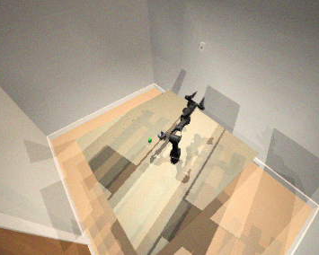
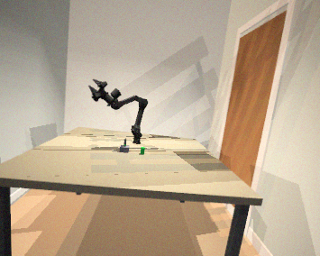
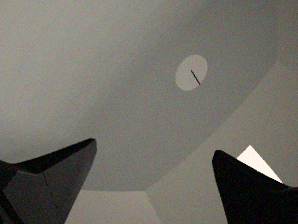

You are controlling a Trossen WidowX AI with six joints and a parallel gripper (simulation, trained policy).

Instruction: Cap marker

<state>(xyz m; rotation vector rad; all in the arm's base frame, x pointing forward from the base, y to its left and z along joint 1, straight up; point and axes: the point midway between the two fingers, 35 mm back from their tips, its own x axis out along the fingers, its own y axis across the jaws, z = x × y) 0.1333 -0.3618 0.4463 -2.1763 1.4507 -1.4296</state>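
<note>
The green cap is 440 mm to the left of my gripper tip, 440 mm below it and 180 mm ahead of it. Round my gripper tip: holder block: 450 mm below, 310 mm to the left, 150 mm ahead.
</note>
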